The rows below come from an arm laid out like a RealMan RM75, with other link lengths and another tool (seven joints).
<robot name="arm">
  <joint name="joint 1" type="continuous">
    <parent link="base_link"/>
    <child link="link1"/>
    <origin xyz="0 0 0.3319" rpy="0 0 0"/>
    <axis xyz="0 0 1"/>
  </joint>
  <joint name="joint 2" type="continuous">
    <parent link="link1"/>
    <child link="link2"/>
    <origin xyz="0 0 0" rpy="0 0 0"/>
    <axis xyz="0 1 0"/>
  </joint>
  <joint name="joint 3" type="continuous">
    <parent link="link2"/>
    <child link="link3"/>
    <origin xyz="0 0 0.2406" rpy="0 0 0"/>
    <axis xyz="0 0 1"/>
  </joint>
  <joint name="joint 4" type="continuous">
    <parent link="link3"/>
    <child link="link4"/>
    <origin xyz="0 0 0" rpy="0 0 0"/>
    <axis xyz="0 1 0"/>
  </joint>
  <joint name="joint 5" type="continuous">
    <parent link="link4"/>
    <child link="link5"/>
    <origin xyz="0 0 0.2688" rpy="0 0 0"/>
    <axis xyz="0 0 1"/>
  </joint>
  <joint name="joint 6" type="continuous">
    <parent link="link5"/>
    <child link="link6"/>
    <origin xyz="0 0 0" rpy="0 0 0"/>
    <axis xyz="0 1 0"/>
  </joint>
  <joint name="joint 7" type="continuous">
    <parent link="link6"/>
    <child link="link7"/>
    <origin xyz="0 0 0.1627" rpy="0 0 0"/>
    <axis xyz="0 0 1"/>
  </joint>
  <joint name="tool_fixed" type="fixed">
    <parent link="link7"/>
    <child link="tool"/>
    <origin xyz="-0.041 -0.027 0.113" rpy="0 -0.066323 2.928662"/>
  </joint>
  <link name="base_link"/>
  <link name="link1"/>
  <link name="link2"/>
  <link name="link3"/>
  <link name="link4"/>
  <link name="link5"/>
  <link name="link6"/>
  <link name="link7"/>
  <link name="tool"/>
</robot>
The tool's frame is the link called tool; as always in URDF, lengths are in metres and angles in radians. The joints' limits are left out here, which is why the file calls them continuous.
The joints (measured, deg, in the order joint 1, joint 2, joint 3, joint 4, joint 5, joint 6, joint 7), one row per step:
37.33, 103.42, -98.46, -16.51, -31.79, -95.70, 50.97
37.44, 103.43, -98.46, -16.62, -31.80, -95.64, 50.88
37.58, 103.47, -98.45, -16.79, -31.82, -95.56, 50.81
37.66, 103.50, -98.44, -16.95, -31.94, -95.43, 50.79
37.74, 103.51, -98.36, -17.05, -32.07, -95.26, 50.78
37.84, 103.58, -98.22, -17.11, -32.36, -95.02, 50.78
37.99, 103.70, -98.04, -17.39, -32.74, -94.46, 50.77
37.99, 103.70, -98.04, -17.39, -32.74, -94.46, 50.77
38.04, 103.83, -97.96, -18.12, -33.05, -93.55, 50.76
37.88, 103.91, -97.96, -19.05, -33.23, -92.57, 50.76
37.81, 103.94, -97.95, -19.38, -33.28, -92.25, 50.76
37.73, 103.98, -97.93, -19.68, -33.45, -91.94, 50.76
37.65, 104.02, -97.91, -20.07, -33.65, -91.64, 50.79
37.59, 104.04, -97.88, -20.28, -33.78, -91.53, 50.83
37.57, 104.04, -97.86, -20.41, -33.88, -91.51, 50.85
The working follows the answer.
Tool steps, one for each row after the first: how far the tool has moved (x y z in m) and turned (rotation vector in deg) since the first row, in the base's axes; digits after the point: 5 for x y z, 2 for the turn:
-0.00143, 0.00018, -0.00008, 0.09, -0.03, 0.22
-0.00350, 0.00035, -0.00032, 0.16, -0.02, 0.50
-0.00476, 0.00047, -0.00101, 0.16, -0.12, 0.67
-0.00555, 0.00106, -0.00139, 0.23, -0.23, 0.74
-0.00615, 0.00168, -0.00264, 0.22, -0.43, 0.75
-0.00783, 0.00316, -0.00466, 0.32, -0.74, 0.80
-0.00783, 0.00316, -0.00466, 0.32, -0.74, 0.80
-0.01069, 0.00513, -0.00703, 0.55, -1.12, 0.92
-0.01288, 0.00697, -0.00881, 0.87, -1.46, 0.94
-0.01365, 0.00754, -0.00929, 0.99, -1.55, 0.94
-0.01408, 0.00785, -0.01029, 1.04, -1.72, 0.95
-0.01504, 0.00795, -0.01131, 1.06, -1.89, 1.05
-0.01551, 0.00780, -0.01177, 1.04, -1.95, 1.11
-0.01598, 0.00753, -0.01198, 1.02, -1.99, 1.22

Tool pose at each row, in the base's axes (x y z in m, rotation vector in deg; rounded; the steps above come from the unrounded poses):
0.09759, 0.44736, 0.09652, 10.71, -128.01, -28.29
0.09615, 0.44753, 0.09644, 11.01, -127.97, -28.28
0.09409, 0.44771, 0.09620, 11.35, -127.89, -28.21
0.09282, 0.44783, 0.09551, 11.57, -127.95, -28.11
0.09204, 0.44842, 0.09513, 11.71, -128.03, -28.15
0.09143, 0.44904, 0.09388, 11.78, -128.23, -28.14
0.08975, 0.45052, 0.09186, 11.98, -128.50, -28.22
0.08975, 0.45052, 0.09186, 11.98, -128.50, -28.22
0.08690, 0.45248, 0.08949, 12.34, -128.80, -28.43
0.08471, 0.45433, 0.08771, 12.62, -129.06, -28.78
0.08393, 0.45490, 0.08723, 12.72, -129.12, -28.91
0.08350, 0.45520, 0.08623, 12.81, -129.27, -28.96
0.08254, 0.45530, 0.08521, 12.97, -129.40, -28.94
0.08207, 0.45516, 0.08475, 13.05, -129.46, -28.88
0.08160, 0.45489, 0.08454, 13.16, -129.48, -28.79

